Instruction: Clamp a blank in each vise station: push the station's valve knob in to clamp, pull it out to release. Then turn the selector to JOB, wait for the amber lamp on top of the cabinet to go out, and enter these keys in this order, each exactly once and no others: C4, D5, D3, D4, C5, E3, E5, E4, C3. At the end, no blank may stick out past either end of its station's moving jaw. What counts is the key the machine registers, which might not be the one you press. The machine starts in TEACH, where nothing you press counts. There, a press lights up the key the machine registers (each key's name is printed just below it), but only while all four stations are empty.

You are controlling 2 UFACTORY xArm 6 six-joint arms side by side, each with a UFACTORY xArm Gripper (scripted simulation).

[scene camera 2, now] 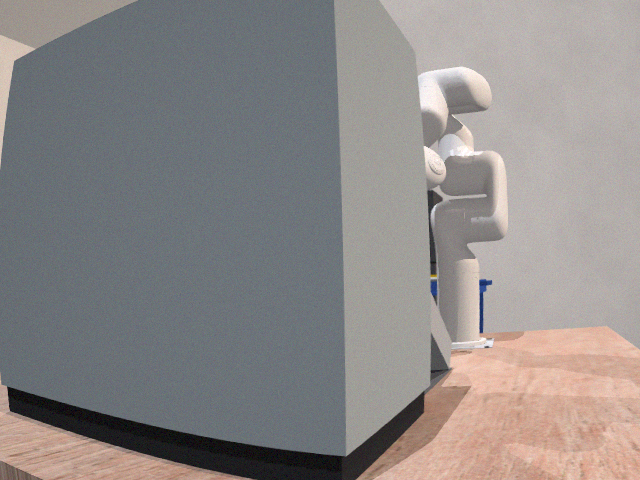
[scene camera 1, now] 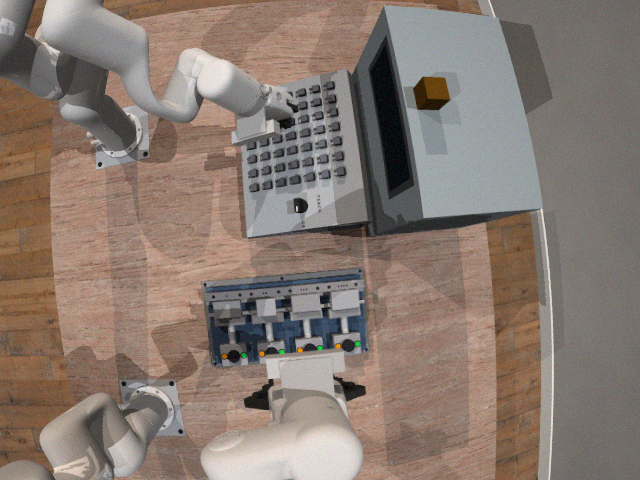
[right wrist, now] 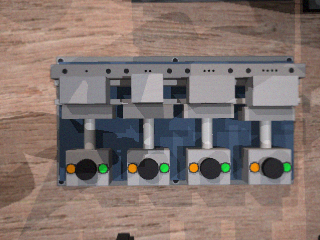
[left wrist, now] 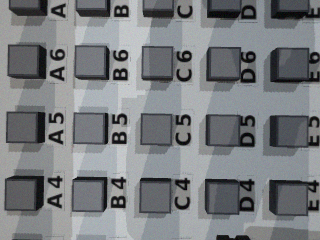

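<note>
The left gripper (scene camera 1: 288, 122) is in sight along with the right gripper (scene camera 1: 300, 383). The right wrist view, for its part, shows a grey blank (right wrist: 145, 88), a grey blank (right wrist: 73, 90) and a grey blank (right wrist: 260, 91).
</note>
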